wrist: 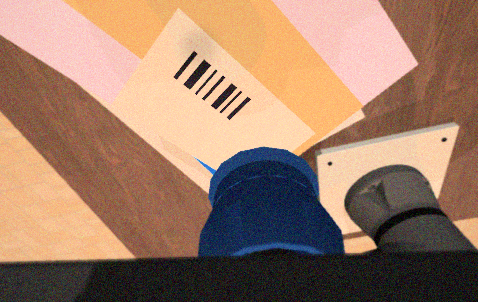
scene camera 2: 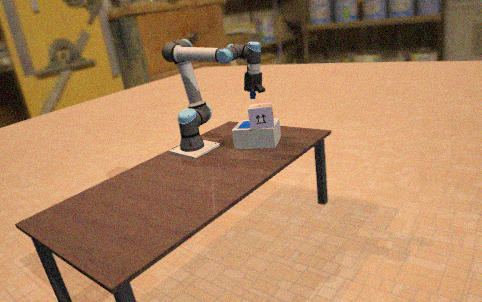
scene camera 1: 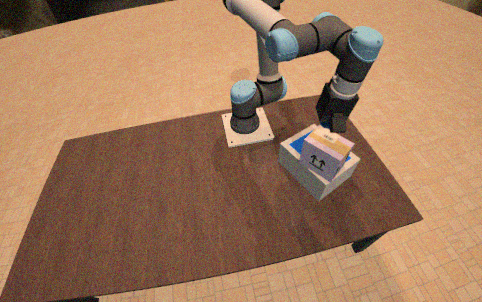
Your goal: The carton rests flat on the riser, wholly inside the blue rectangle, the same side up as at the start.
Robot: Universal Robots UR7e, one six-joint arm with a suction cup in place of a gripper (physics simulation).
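Places are measured from the arm's base along level axes (x ahead, y left, z up), in centimetres.
Pixels of known places: hand, tool point: [wrist: 263, 196] [scene camera 2: 252, 98] [scene camera 1: 325, 124]; arm's base, link origin: [wrist: 383, 195] [scene camera 2: 192, 146] [scene camera 1: 244, 123].
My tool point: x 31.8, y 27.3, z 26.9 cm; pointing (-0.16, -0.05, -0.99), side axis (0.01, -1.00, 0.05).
Observation:
Ahead of a thing's pixels: the offset from my tool point to its top centre. Level surfaces: height alone.
The carton {dx +3.7, dy +1.4, dz -4.6 cm} [scene camera 1: 324, 157] [scene camera 2: 261, 118] [wrist: 345, 45] is pink with an orange tape band and a barcode label on top; the arrows on its side point up. It stands on the pale riser {dx -2.8, dy +2.4, dz -16.9 cm} [scene camera 1: 301, 172] [scene camera 2: 252, 139], turned against the riser's edges. The blue rectangle {dx -2.8, dy +2.4, dz -16.9 cm} [scene camera 1: 299, 144] [scene camera 2: 244, 125] shows beside it at the left, with a sliver at the right. No blue shows in front of the carton, whose lower front corner reaches the riser's rim; whether it lies flat is unclear. My suction gripper [scene camera 1: 325, 126] [scene camera 2: 253, 97] [wrist: 264, 155] is open and empty, a little above the carton.
The riser stands on the brown table {dz -28.9 cm} [scene camera 1: 165, 200] [scene camera 2: 150, 200], near its right end. The arm's base plate [scene camera 1: 235, 139] [scene camera 2: 206, 148] [wrist: 330, 200] is beside the riser, to its left in the first scene view.

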